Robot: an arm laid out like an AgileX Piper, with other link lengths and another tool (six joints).
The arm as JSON. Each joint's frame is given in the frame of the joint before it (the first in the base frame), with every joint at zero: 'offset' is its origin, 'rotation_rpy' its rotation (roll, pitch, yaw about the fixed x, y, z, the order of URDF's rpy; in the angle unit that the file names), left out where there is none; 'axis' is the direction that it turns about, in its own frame. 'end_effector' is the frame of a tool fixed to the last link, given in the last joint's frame.
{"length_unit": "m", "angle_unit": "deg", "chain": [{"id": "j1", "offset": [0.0, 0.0, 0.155], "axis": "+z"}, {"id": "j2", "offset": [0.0, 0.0, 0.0], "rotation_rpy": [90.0, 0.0, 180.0], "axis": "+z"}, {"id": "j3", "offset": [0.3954, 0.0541, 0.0], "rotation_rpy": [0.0, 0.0, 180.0], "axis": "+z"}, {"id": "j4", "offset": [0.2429, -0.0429, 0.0], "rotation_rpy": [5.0, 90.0, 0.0], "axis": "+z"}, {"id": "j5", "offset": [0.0, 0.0, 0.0], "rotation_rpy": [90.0, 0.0, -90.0], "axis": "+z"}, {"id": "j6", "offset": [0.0, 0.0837, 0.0], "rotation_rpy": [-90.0, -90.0, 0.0], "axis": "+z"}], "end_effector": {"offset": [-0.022, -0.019, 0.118], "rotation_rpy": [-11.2, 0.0, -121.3]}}
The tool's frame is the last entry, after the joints.
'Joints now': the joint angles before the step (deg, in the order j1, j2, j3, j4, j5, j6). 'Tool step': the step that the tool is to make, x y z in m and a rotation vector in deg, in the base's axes. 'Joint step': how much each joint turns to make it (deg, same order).
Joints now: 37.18, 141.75, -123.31, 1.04, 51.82, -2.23
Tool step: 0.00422, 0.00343, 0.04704, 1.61, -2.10, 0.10
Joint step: 0.00, -1.66, -6.23, 0.00, 5.24, -0.01
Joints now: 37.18, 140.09, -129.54, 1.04, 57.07, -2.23
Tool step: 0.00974, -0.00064, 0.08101, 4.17, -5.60, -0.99
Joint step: -0.47, -2.15, -11.37, -0.39, 6.53, 0.71
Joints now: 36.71, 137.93, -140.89, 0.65, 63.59, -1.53
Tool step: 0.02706, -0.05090, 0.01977, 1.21, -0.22, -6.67
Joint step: -4.89, -0.68, -2.84, -0.34, 2.64, 2.12
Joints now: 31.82, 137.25, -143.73, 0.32, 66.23, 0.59
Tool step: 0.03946, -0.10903, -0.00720, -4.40, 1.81, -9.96
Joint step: -9.05, 0.05, 0.52, -3.29, 3.06, 0.25
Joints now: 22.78, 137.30, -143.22, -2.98, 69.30, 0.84
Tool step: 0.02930, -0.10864, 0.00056, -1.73, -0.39, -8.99
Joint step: -9.44, 0.00, 0.06, -1.35, 0.06, -0.83
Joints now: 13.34, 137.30, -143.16, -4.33, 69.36, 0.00
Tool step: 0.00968, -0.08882, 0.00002, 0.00, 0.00, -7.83
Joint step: -7.83, 0.01, -0.03, 0.00, 0.02, 0.00
